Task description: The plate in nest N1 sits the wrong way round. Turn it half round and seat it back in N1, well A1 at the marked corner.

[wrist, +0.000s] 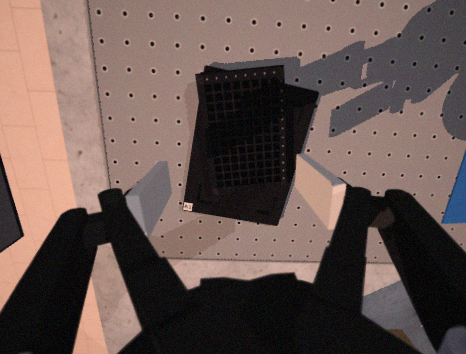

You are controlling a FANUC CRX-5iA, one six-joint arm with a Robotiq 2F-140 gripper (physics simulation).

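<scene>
The black plate (pixel 245 135), with a grid of wells, lies askew on the black nest (pixel 235 207) in the middle of the wrist view. Its long sides are turned relative to the nest's, and its upper left corner sticks out past the nest's edge. Bare nest shows at the bottom and upper right. A white label (pixel 187 206) reading A1 is at the nest's lower left corner. Which plate corner holds well A1 cannot be made out. My gripper (pixel 233 173) is open, with pads on either side of the nest's lower part and nothing between them; their height is unclear.
A grey perforated board (pixel 145 145) lies under the nest, with a pale stone-like surface (pixel 75 100) along its left and lower edges. A blue object (pixel 457 200) shows at the right edge, a dark one (pixel 7 210) at the left edge. Arm shadows fall at upper right.
</scene>
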